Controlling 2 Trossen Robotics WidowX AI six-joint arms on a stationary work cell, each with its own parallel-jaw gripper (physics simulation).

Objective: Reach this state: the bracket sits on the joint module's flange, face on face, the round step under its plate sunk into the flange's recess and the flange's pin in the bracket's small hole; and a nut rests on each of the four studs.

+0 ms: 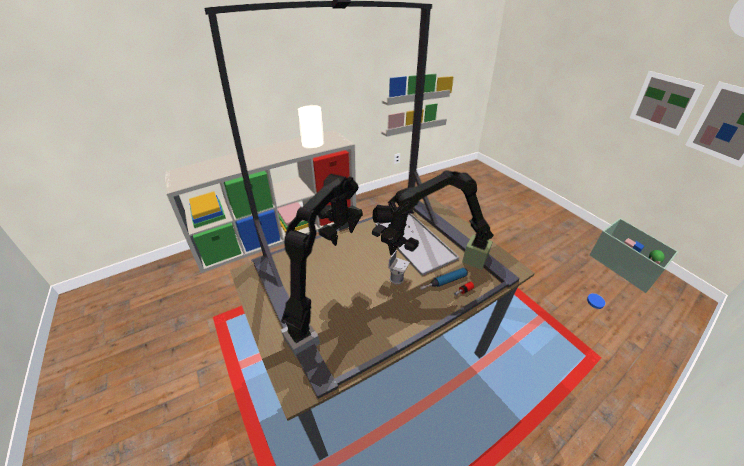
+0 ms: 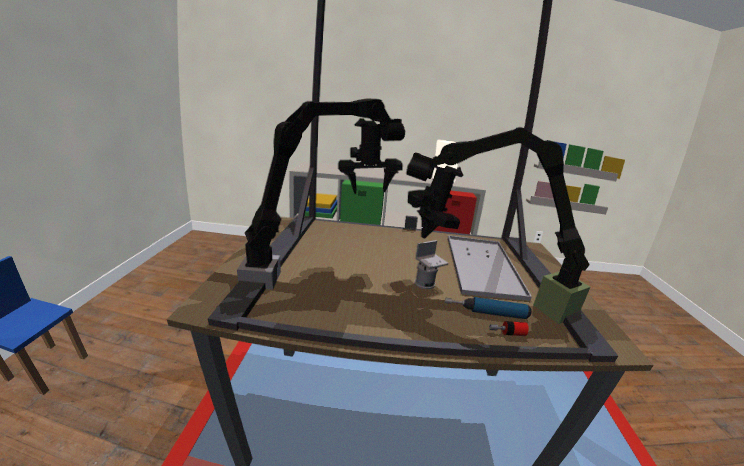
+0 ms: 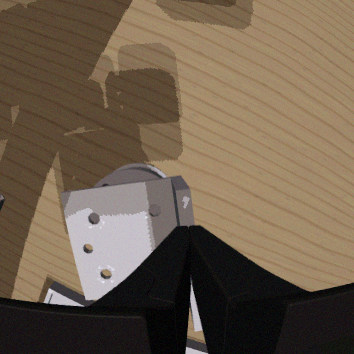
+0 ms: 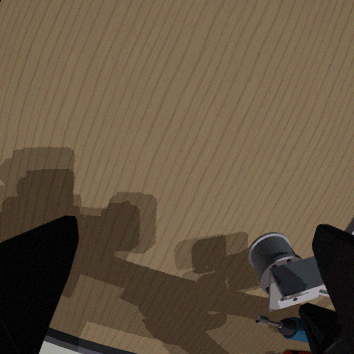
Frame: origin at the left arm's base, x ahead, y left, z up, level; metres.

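Seen in the pictures: left gripper, fingertip midpoint: (image 1: 391, 254) (image 2: 423, 237) (image 3: 187, 236) (image 4: 302, 305); right gripper, fingertip midpoint: (image 1: 343, 238) (image 2: 369, 192) (image 4: 200, 234); left arm's base at its link origin: (image 1: 479, 243) (image 2: 567, 281); right arm's base at its link origin: (image 1: 299, 332) (image 2: 259, 262).
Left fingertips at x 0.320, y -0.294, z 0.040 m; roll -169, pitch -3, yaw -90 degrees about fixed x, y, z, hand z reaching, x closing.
Offsets run from my left fingertips to a thing's top centre. "spot": to the spot under its first point.
The grey joint module {0.028 m left, 0.013 m back, 0.067 m down} (image 1: 396, 276) (image 2: 426, 277) (image 4: 270, 252) stands upright on the table. The L-shaped bracket (image 1: 399, 266) (image 2: 433, 260) (image 3: 115, 240) lies on top of it, its upright leg raised. Its plate sits off centre, overhanging the module, and looks slightly tilted; table colour shows through two holes. Studs and pin cannot be made out. Several small nuts {0.094 m right, 0.378 m back, 0.132 m down} (image 2: 487, 252) lie in the white tray {0.014 m right, 0.288 m back, 0.125 m down} (image 1: 442, 262) (image 2: 494, 281). My left gripper (image 2: 426, 234) (image 3: 187, 236) is shut and empty, just above the bracket. My right gripper (image 1: 343, 236) (image 2: 370, 191) (image 4: 200, 234) is wide open and empty, high above the table.
A blue power screwdriver {spot: 0.240 m left, 0.117 m back, 0.103 m down} (image 1: 451, 276) (image 2: 499, 307) lies in front of the tray. A smaller red tool {0.308 m left, 0.091 m back, 0.107 m down} (image 1: 466, 287) (image 2: 516, 328) lies nearer the front edge. Dark frame rails (image 2: 417, 340) border the table, and a green block {0.294 m left, 0.320 m back, 0.040 m down} (image 1: 476, 252) (image 2: 561, 297) carries the left arm.
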